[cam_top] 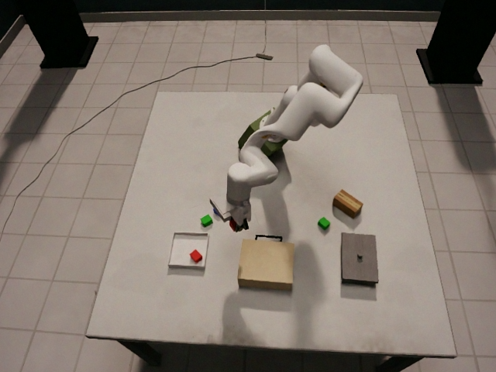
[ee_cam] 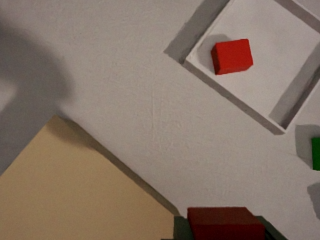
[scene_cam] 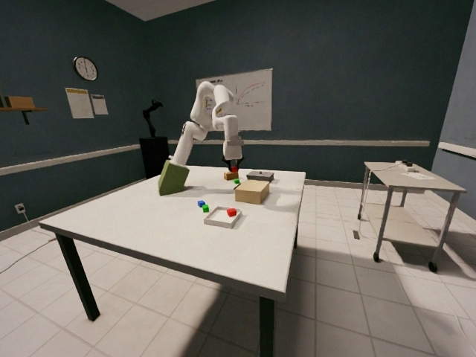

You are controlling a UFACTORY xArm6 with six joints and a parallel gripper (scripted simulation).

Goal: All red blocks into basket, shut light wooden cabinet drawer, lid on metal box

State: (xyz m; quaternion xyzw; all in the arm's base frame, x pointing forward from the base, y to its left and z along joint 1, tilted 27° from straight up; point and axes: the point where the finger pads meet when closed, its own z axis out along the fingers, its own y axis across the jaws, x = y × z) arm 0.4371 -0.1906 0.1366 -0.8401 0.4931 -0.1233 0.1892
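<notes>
Right now the white basket is 10 mm ahead of my hand, 200 mm to the right of it and 200 mm below it. The rest, counted from my hand: blue block: 180 mm behind, 90 mm to the right, 200 mm below; light wooden cabinet: 70 mm ahead, 110 mm to the left, 170 mm below; drawer: 60 mm ahead, 110 mm to the left, 170 mm below.
</notes>
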